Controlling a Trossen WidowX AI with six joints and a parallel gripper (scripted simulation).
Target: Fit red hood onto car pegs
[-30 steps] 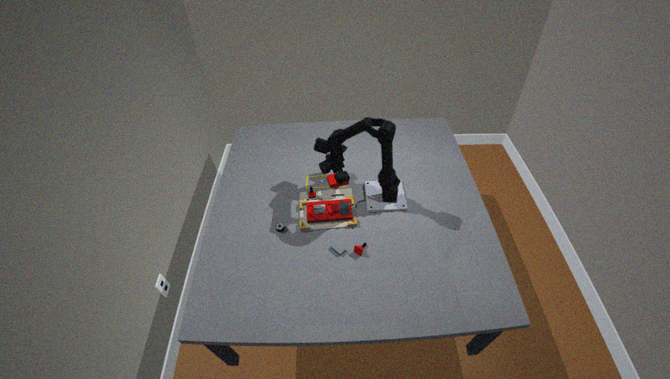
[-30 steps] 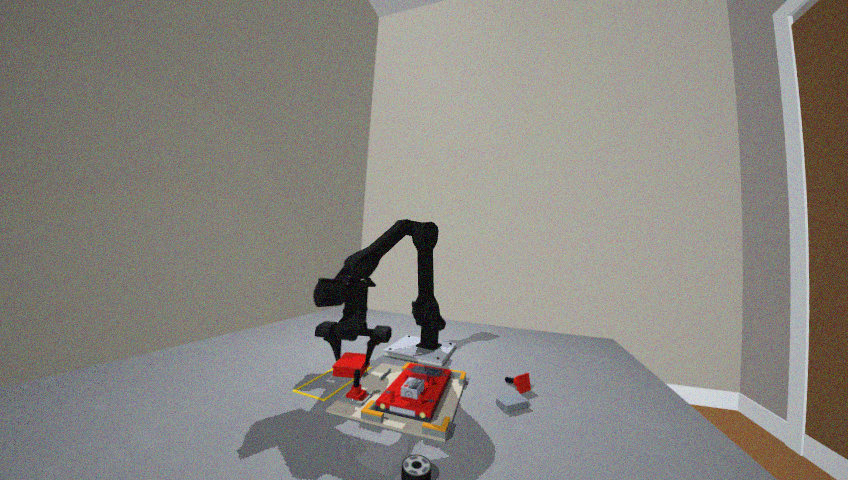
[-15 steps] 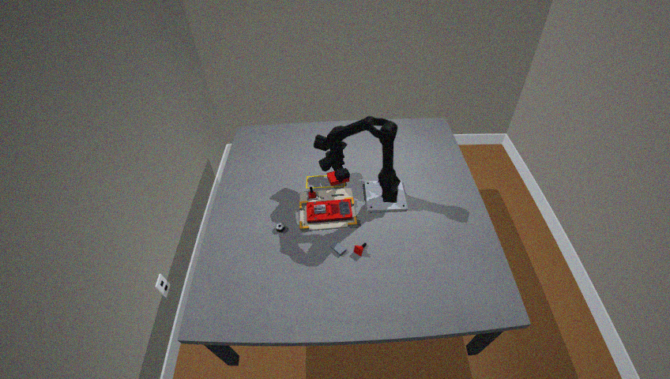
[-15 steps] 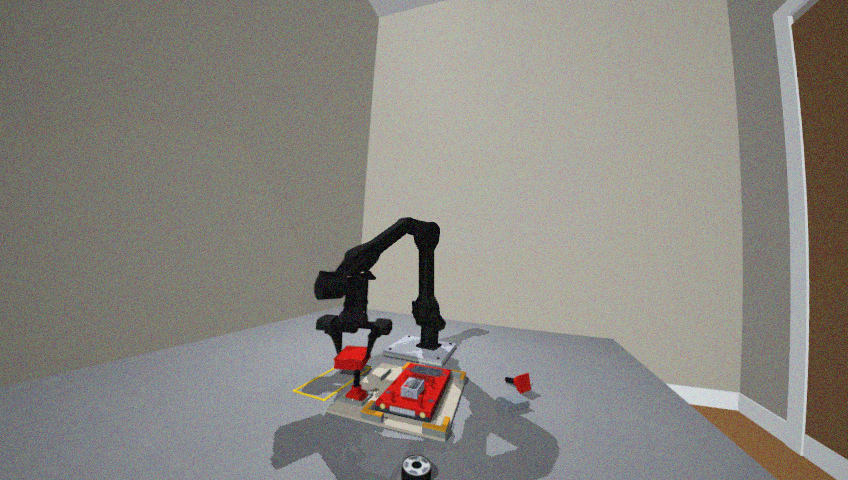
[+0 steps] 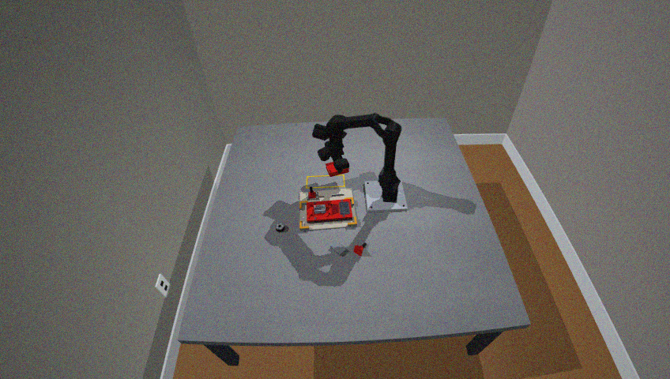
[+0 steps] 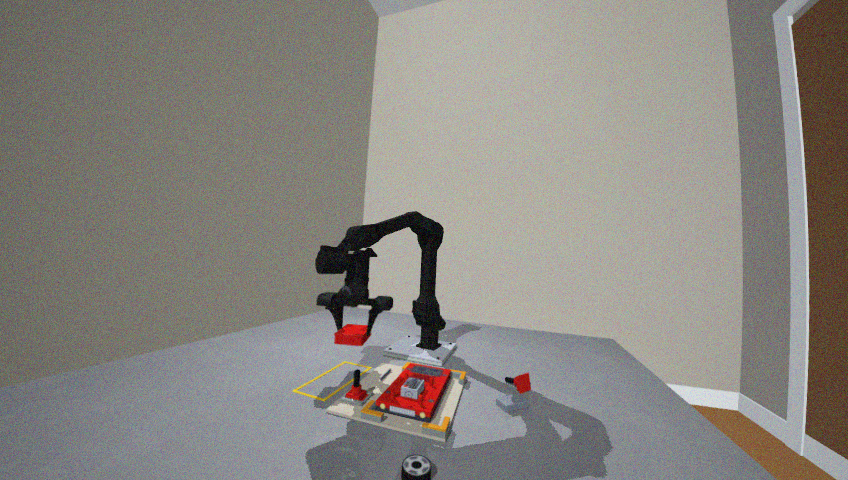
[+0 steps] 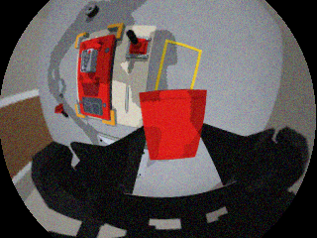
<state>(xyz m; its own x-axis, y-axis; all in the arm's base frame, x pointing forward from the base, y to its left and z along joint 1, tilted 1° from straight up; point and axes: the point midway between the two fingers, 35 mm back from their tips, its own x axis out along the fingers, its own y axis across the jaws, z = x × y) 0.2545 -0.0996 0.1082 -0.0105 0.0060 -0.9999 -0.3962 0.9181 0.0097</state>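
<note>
Right now the grey engine block is 21 cm to the left of my gripper tip, 7 cm below it and 6 cm ahead of it. From my gripper tip the other things lie so: black wheel (31 cm to the left, 22 cm ahead, 8 cm below); red hood (right at my gripper tip).
</note>
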